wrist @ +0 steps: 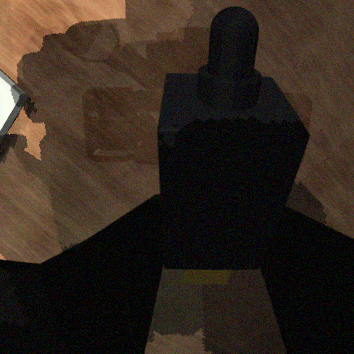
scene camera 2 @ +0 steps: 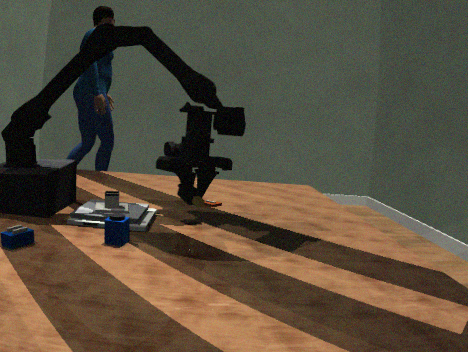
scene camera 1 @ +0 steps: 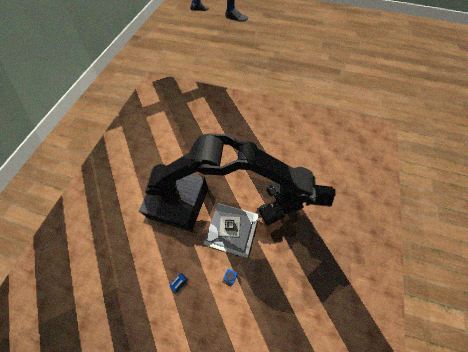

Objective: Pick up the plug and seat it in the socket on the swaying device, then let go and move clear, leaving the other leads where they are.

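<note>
The plug (wrist: 227,165) (scene camera 2: 199,201) is a dark block with a rounded stub and a yellowish part at its lower end. My gripper (scene camera 2: 195,198) (wrist: 209,207) is shut on it, above the table to the right of the device. The device (scene camera 1: 245,239) (scene camera 2: 143,218) is a grey, white-edged stepped platform; its corner shows at the left of the wrist view (wrist: 6,102). The square dark-rimmed socket (scene camera 1: 229,225) (scene camera 2: 112,199) stands upright at its middle. The plug is apart from the socket. The arm hides the plug in scene camera 1.
A blue block lead with a round dark top (scene camera 1: 230,277) (scene camera 2: 117,231) stands in front of the device. A low blue lead (scene camera 1: 178,282) (scene camera 2: 17,238) lies farther left. An orange lead (scene camera 2: 213,203) lies beyond the fingertips. A person (scene camera 2: 95,90) is behind the table.
</note>
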